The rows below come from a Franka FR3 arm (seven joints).
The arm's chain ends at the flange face. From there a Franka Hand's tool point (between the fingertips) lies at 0.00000 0.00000 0.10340 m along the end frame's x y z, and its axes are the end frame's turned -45 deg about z.
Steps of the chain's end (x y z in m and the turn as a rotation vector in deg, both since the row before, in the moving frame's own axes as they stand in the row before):
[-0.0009, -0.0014, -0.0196, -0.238, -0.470, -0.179]
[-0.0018, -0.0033, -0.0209, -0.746, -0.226, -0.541]
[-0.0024, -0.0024, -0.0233, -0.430, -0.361, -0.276]
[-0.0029, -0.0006, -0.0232, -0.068, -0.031, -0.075]
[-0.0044, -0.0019, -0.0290, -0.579, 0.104, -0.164]
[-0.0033, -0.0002, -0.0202, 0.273, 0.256, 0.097]
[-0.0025, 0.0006, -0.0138, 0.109, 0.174, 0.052]
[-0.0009, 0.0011, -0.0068, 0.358, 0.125, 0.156]
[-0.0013, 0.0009, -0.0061, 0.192, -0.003, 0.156]
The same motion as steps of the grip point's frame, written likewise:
[-0.0006, -0.0019, -0.0196, 0.164, -0.501, -0.179]
[-0.0002, -0.0029, -0.0209, -0.368, -0.687, -0.541]
[-0.0010, -0.0033, -0.0233, -0.049, -0.559, -0.276]
[-0.0018, -0.0024, -0.0232, -0.026, -0.070, -0.075]
[-0.0024, -0.0036, -0.0290, -0.483, -0.336, -0.164]
[-0.0015, -0.0025, -0.0202, 0.012, 0.374, 0.097]
[-0.0018, -0.0013, -0.0138, -0.046, 0.200, 0.052]
[-0.0008, -0.0002, -0.0068, 0.165, 0.342, 0.156]
[-0.0013, -0.0005, -0.0061, 0.138, 0.134, 0.156]

